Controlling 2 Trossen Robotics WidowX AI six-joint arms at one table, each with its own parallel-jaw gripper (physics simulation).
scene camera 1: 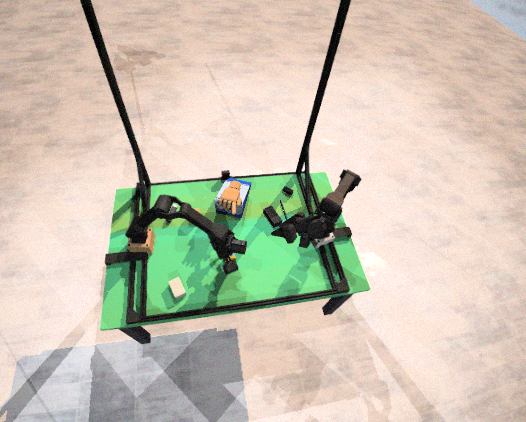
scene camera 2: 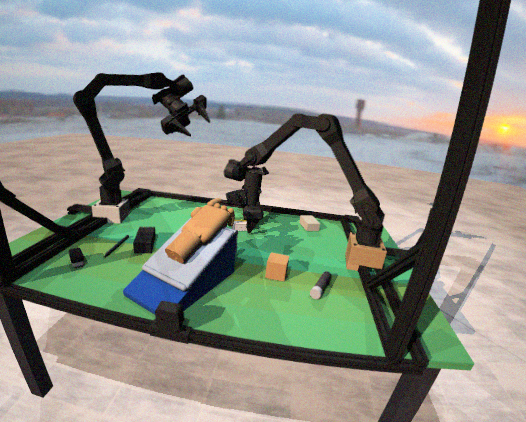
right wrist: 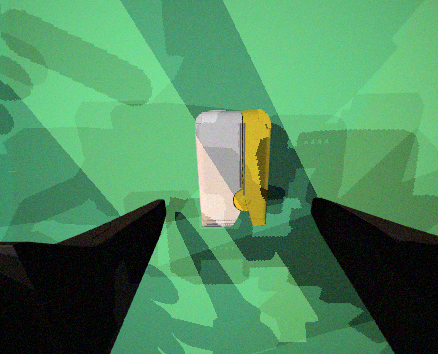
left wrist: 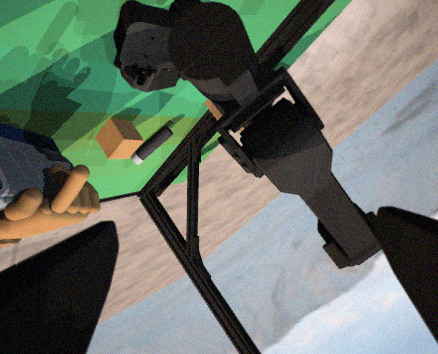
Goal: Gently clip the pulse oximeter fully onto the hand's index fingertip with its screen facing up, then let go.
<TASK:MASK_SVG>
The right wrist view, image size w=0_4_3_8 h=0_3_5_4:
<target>my right gripper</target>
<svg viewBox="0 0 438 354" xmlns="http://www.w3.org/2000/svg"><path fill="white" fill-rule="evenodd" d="M165 200L157 199L111 220L111 222L109 221L56 244L0 242L0 354L110 354L161 235L166 217ZM314 198L312 200L311 214L323 239L375 320L395 354L438 354L438 236L323 198Z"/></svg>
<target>pulse oximeter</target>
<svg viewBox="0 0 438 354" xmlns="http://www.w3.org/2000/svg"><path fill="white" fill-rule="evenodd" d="M262 109L243 111L211 110L202 112L196 118L195 138L203 227L231 227L236 222L241 210L248 211L253 226L266 224L271 121L268 113L265 113Z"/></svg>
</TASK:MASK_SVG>
